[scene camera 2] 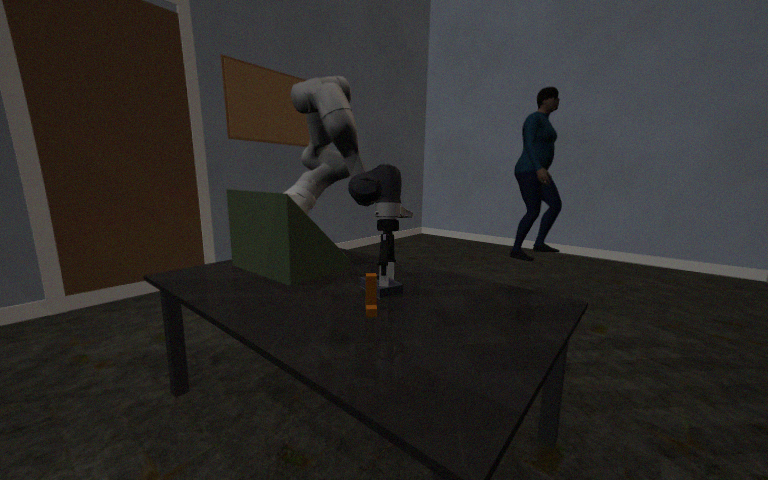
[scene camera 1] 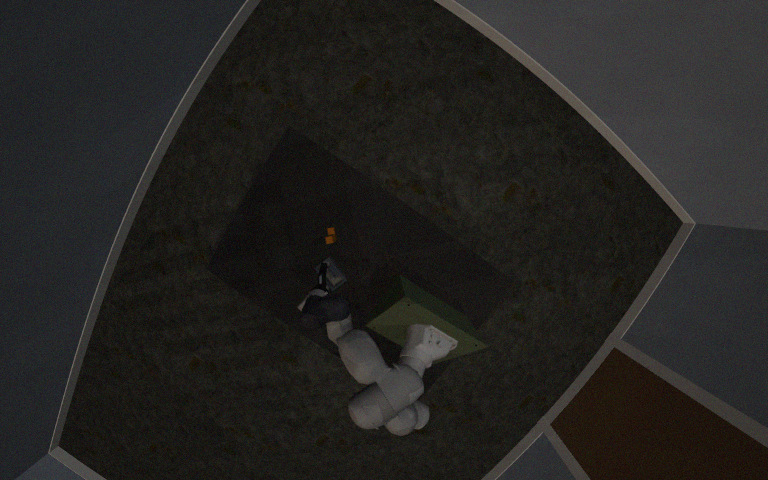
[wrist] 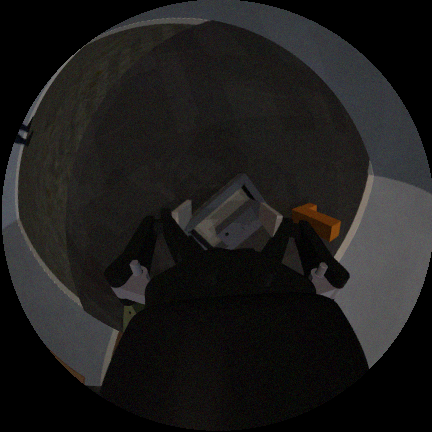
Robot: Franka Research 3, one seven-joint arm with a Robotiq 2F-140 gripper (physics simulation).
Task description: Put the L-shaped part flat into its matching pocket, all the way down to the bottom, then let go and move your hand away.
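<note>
The orange L-shaped part [scene camera 1: 331,230] [scene camera 2: 370,289] [wrist: 320,222] stands upright on the table, its short foot low, beside and apart from the tray. The blue-grey tray [scene camera 1: 338,270] [scene camera 2: 390,290] [wrist: 220,196] lies on the table. Inside it, in the wrist view, a pale surface runs in an L around a grey block with a small dark hole. My gripper [scene camera 1: 323,268] [scene camera 2: 387,276] [wrist: 225,209] points down low over the tray, fingers wide apart at opposite sides of it. No part shows between the fingers; whether they touch the tray is unclear.
A green wedge block [scene camera 1: 404,316] [scene camera 2: 260,237] carries the arm's base on the dark table [scene camera 1: 294,181] [scene camera 2: 453,362] [wrist: 200,100]. A person [scene camera 2: 538,169] is on the floor by the far wall. The light is dim.
</note>
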